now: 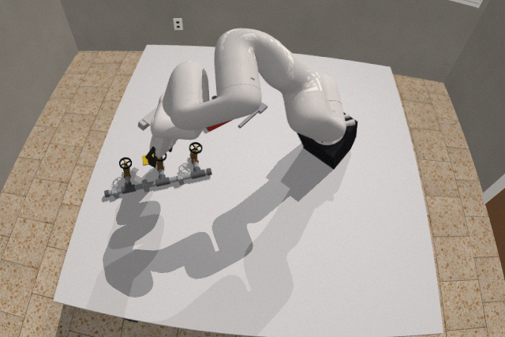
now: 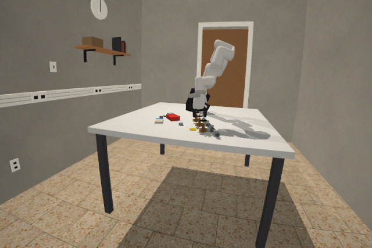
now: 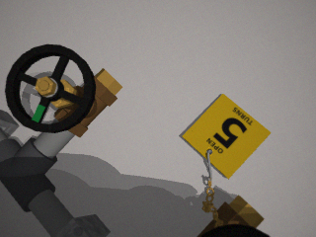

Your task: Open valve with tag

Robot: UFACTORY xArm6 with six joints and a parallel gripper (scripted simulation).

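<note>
Now: hand 8 cm above the yellow tag, 6 cm short of it and 3 cm to the left of it. Round my hand: red box: 23 cm to the right, 20 cm behind, 7 cm below; then grey nut: 14 cm to the right, 8 cm below, 3 cm behind; then blue block: 32 cm to the right, 8 cm below, 8 cm behind.
</note>
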